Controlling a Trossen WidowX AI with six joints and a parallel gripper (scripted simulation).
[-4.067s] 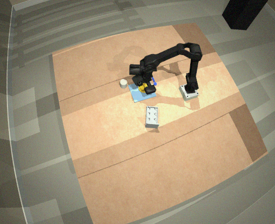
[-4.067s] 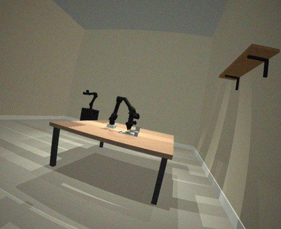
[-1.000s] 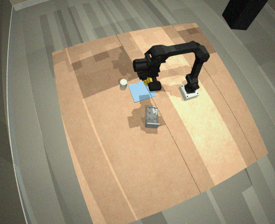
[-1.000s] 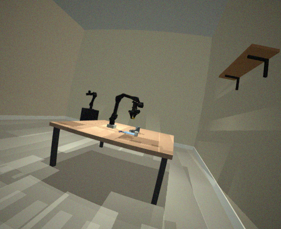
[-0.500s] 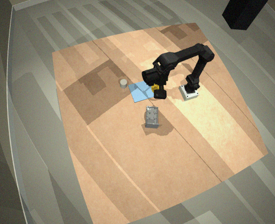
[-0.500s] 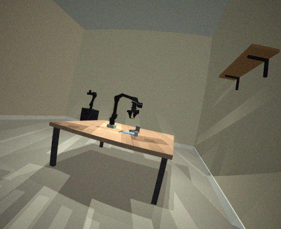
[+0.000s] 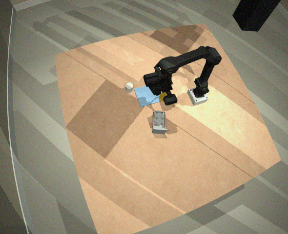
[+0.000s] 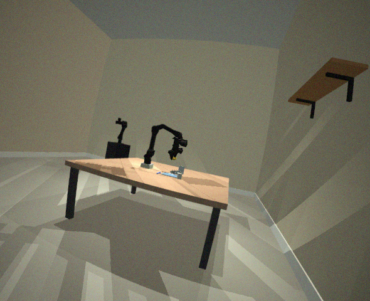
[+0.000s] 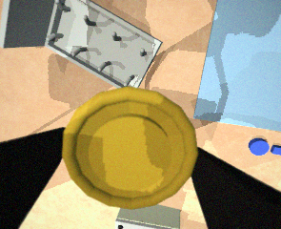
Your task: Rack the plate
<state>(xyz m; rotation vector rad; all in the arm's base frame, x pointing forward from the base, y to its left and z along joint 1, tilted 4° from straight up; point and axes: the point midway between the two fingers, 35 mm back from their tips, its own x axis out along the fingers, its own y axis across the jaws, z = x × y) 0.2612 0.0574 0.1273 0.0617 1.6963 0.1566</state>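
My gripper tip is now 3 cm short of the grey dish rack, 8 cm to the right of it and 12 cm above it. Round my gripper tip: white cup: 17 cm ahead, 16 cm to the right, 12 cm below; yellow plate: 1 cm above.
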